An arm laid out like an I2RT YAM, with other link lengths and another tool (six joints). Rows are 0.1 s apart.
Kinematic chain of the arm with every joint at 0, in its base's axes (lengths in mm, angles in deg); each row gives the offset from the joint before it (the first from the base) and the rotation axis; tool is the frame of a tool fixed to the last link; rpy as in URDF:
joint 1: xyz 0 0 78.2 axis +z
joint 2: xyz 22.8 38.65 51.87 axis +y
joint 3: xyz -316.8 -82.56 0 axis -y
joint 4: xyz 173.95 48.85 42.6 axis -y
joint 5: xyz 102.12 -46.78 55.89 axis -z
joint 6: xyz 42.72 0 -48.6 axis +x
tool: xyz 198 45 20 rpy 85.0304 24.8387 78.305
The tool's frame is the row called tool.
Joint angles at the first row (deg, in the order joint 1, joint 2, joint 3, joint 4, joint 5, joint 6):
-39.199, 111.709, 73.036, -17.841, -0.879, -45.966
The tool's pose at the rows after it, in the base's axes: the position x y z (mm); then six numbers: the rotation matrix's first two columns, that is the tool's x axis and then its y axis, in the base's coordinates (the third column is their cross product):
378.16 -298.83 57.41 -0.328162 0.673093 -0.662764 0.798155 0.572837 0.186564
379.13 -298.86 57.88 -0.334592 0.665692 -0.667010 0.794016 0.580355 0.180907
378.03 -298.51 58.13 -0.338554 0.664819 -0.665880 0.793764 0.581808 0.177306
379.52 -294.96 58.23 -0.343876 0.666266 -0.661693 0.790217 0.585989 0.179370
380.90 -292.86 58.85 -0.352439 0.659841 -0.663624 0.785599 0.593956 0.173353
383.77 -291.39 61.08 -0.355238 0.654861 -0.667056 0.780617 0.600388 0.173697
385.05 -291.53 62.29 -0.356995 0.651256 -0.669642 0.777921 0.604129 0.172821
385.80 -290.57 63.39 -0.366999 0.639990 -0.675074 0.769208 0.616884 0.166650
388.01 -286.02 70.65 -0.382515 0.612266 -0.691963 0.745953 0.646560 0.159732
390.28 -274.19 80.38 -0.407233 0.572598 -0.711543 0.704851 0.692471 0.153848
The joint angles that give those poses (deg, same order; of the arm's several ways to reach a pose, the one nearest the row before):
-39.199, 111.797, 73.300, -18.104, -0.880, -46.228
-39.024, 111.797, 73.387, -18.016, -0.704, -46.669
-39.023, 111.708, 73.562, -18.455, -0.615, -46.845
-38.674, 111.709, 73.829, -18.984, -0.791, -46.759
-38.234, 111.622, 74.003, -19.247, -0.528, -47.021
-37.881, 111.532, 74.354, -19.423, -0.528, -47.109
-37.794, 111.535, 74.619, -19.512, -0.527, -47.285
-37.617, 111.356, 74.531, -19.338, -0.527, -48.073
-37.091, 110.133, 73.918, -18.809, -0.790, -49.652
-36.126, 108.030, 72.427, -18.020, -1.665, -51.937

